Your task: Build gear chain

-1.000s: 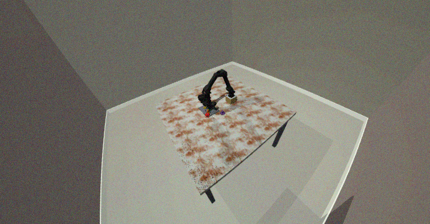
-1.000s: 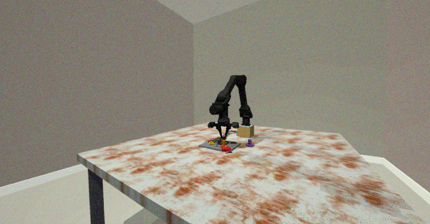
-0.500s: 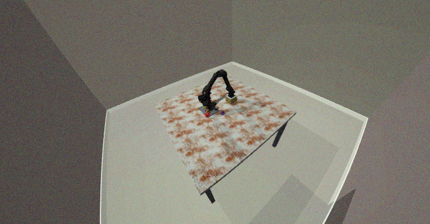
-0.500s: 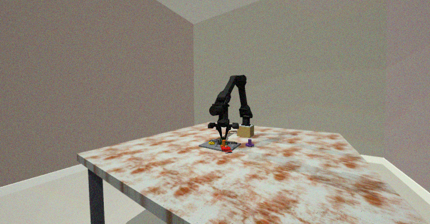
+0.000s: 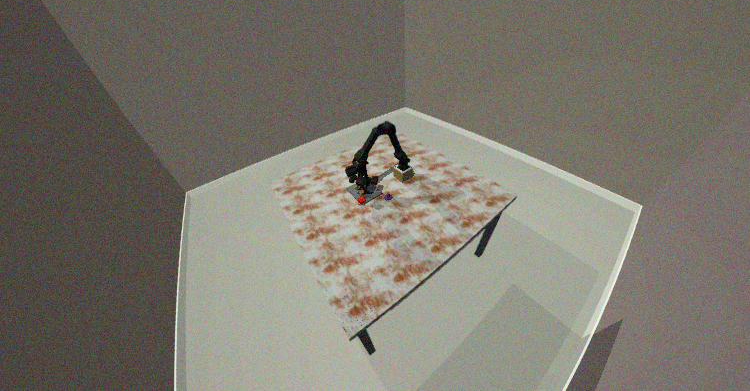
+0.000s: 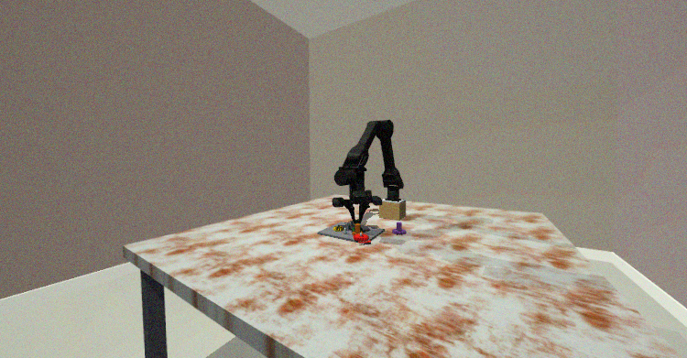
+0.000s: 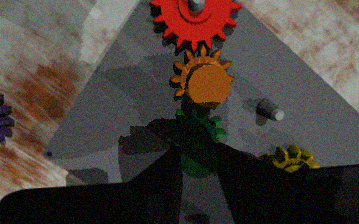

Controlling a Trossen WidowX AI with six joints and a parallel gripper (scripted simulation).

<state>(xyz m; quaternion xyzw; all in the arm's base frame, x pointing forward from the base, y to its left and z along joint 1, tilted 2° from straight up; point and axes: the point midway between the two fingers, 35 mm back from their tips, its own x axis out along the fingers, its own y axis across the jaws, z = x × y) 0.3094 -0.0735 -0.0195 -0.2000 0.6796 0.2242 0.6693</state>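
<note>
Right now the green gear is 10 mm below my gripper tip. From my gripper tip the other things lie so: yellow gear 10 mm ahead, 80 mm to the right, 20 mm below; orange gear 40 mm ahead, 20 mm to the left, 20 mm below; red gear 70 mm ahead, 40 mm to the left, 20 mm below.
</note>
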